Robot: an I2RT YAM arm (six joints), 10 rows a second.
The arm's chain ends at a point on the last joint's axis. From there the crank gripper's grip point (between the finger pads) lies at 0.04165 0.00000 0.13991 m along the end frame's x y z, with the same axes.
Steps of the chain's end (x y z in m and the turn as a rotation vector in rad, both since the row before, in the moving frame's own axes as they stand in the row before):
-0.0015, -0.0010, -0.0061, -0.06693, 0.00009, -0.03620
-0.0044, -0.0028, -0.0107, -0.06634, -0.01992, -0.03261
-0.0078, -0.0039, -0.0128, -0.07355, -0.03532, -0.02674
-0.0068, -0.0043, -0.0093, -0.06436, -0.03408, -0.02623
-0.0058, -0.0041, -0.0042, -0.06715, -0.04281, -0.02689
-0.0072, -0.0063, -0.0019, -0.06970, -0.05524, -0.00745
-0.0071, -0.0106, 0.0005, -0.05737, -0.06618, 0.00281
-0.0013, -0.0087, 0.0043, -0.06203, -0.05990, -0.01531
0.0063, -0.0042, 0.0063, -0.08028, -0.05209, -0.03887
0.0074, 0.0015, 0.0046, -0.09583, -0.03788, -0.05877
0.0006, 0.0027, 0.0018, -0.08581, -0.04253, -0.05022
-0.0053, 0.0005, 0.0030, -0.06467, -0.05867, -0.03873
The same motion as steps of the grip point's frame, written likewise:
-0.0013, 0.0068, -0.0064, -0.06693, 0.00009, -0.03620
-0.0071, 0.0052, -0.0102, -0.06634, -0.01992, -0.03261
-0.0126, 0.0054, -0.0118, -0.07355, -0.03532, -0.02674
-0.0115, 0.0037, -0.0082, -0.06436, -0.03408, -0.02623
-0.0117, 0.0043, -0.0028, -0.06715, -0.04281, -0.02689
-0.0149, 0.0032, -0.0001, -0.06970, -0.05524, -0.00745
-0.0164, -0.0024, 0.0027, -0.05737, -0.06618, 0.00281
-0.0097, -0.0005, 0.0063, -0.06203, -0.05990, -0.01531
-0.0008, 0.0056, 0.0079, -0.08028, -0.05209, -0.03887
0.0024, 0.0127, 0.0055, -0.09583, -0.03788, -0.05877
-0.0051, 0.0128, 0.0030, -0.08581, -0.04253, -0.05022
-0.0134, 0.0082, 0.0050, -0.06467, -0.05867, -0.03873

